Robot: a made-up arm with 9 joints. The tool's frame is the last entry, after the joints. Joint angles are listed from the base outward.
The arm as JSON. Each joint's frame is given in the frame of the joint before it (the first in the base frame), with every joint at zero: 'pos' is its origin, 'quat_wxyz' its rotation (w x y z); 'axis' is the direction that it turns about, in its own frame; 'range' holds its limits. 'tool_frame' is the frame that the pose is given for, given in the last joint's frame.
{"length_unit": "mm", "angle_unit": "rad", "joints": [
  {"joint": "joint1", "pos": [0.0, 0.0, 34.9], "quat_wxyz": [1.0, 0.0, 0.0, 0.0], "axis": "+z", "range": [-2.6, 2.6]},
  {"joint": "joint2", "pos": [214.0, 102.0, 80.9], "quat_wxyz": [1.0, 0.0, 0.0, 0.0], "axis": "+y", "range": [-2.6, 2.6]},
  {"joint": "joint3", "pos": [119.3, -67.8, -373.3], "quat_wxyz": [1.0, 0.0, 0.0, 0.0], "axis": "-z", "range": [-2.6, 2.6]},
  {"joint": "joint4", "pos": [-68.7, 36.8, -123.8], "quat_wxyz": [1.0, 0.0, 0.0, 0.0], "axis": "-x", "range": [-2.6, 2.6]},
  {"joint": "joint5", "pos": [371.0, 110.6, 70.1], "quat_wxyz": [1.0, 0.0, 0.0, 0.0], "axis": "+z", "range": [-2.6, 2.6]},
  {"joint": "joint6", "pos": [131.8, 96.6, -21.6], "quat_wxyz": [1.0, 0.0, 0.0, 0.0], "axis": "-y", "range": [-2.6, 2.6]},
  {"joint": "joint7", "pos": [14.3, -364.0, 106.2], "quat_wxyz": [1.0, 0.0, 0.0, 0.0], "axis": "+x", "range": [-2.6, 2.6]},
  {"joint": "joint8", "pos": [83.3, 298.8, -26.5], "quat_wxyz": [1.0, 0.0, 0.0, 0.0], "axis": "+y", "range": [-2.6, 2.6]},
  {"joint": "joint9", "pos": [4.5, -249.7, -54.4], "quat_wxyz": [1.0, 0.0, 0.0, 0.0], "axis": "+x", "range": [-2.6, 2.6]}
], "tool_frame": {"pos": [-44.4, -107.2, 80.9], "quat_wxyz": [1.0, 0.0, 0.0, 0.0]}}
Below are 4 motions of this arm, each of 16 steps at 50 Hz.
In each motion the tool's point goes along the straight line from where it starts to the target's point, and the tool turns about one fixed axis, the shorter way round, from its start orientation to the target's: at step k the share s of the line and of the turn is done. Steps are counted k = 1, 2, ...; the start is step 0. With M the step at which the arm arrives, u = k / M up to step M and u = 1 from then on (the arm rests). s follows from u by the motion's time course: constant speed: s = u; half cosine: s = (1 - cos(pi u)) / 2; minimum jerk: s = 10 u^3 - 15 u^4 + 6 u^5.
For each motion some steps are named. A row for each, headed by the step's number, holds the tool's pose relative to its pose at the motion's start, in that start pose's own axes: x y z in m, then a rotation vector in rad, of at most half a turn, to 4 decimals.
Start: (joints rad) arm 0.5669 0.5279 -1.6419 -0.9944 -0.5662 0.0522 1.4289 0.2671 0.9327
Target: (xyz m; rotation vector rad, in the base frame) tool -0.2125 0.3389 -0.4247 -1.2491 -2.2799 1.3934
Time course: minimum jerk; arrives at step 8
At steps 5, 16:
5: 0.0026 -0.0634 0.0147 0.1640 -0.0484 -0.0551
16: 0.0036 -0.0875 0.0203 0.2263 -0.0668 -0.0760

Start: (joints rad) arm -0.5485 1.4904 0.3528 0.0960 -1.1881 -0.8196 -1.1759 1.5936 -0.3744
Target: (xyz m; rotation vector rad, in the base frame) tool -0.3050 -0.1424 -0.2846 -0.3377 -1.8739 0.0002
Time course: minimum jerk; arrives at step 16
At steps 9, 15, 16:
9: -0.0998 0.0248 0.0042 -0.0930 -0.0756 -0.1017
15: -0.1617 0.0402 0.0069 -0.1506 -0.1225 -0.1647
16: -0.1621 0.0403 0.0069 -0.1509 -0.1228 -0.1651

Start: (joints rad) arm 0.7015 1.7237 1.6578 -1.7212 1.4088 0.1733 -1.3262 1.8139 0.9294
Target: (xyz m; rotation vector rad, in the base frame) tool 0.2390 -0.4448 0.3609 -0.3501 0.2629 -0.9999
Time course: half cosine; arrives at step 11
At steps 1, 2, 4, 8, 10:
1: -0.0006 -0.0004 0.0005 0.0012 -0.0042 0.0022
2: -0.0022 -0.0014 0.0020 0.0046 -0.0165 0.0086
4: -0.0080 -0.0051 0.0073 0.0170 -0.0609 0.0316
8: -0.0227 -0.0146 0.0208 0.0481 -0.1724 0.0894
10: -0.0269 -0.0172 0.0246 0.0569 -0.2041 0.1058

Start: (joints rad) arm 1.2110 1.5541 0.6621 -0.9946 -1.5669 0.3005 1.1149 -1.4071 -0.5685
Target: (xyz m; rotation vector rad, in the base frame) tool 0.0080 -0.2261 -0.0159 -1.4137 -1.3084 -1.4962
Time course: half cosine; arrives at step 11
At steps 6, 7, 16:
6: 0.0064 0.0032 0.0053 -0.0691 0.0751 -0.0023
7: 0.0079 0.0040 0.0065 -0.0856 0.0930 -0.0028
16: 0.0112 0.0056 0.0092 -0.1209 0.1315 -0.0040

